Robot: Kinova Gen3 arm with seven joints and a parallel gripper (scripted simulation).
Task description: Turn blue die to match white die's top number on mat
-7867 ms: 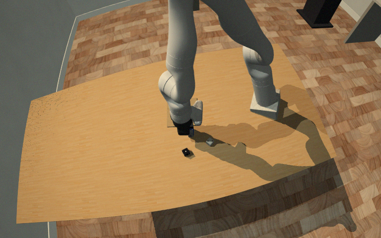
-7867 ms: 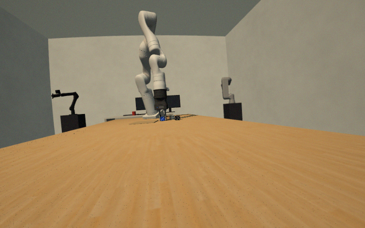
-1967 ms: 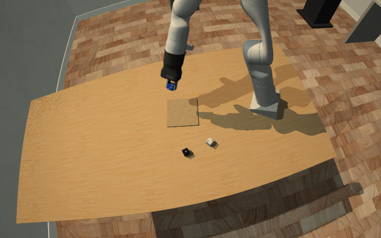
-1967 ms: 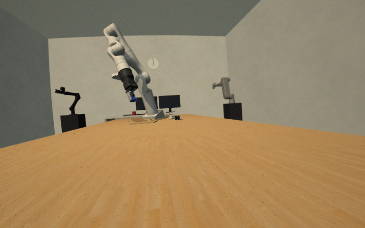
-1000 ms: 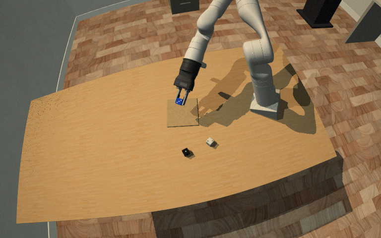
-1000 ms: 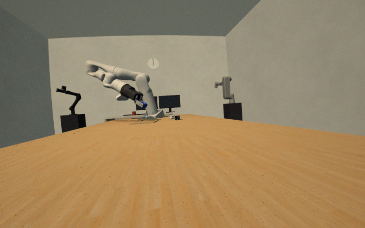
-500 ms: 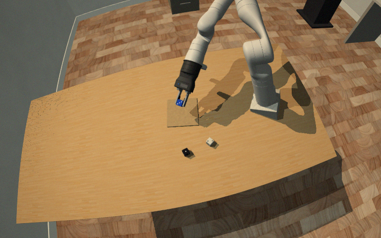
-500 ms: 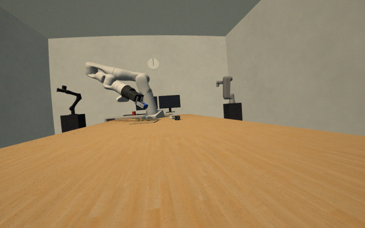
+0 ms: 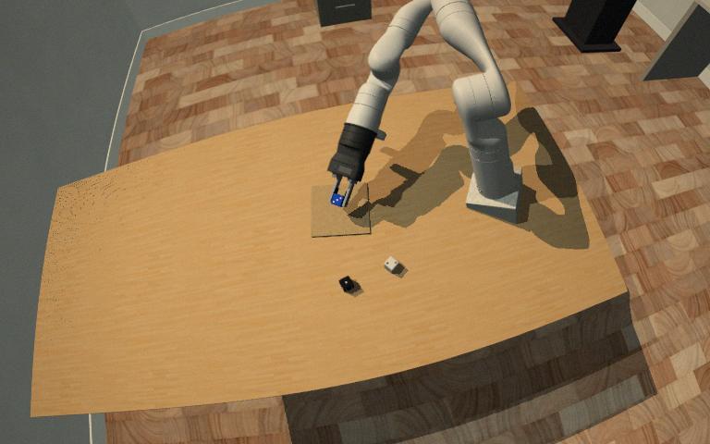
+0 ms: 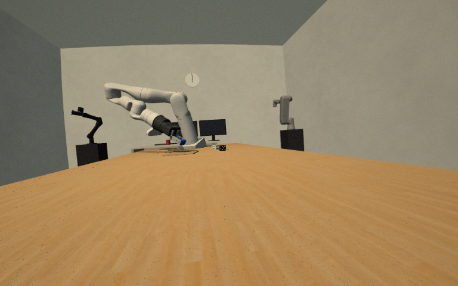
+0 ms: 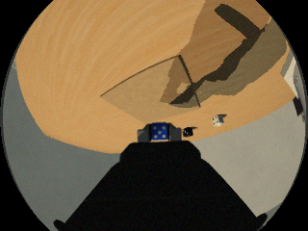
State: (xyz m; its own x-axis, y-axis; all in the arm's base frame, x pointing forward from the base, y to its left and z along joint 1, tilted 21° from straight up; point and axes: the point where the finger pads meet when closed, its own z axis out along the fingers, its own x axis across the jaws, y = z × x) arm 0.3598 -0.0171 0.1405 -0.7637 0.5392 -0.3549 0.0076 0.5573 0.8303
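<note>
Right now my hand is 10 mm short of the tan mat and 60 mm above it. Also, from my hand: blue die: 10 mm to the left; then black die: 30 mm ahead, 190 mm to the left, 50 mm below; then white die: 80 mm behind, 170 mm to the left, 50 mm below.
</note>
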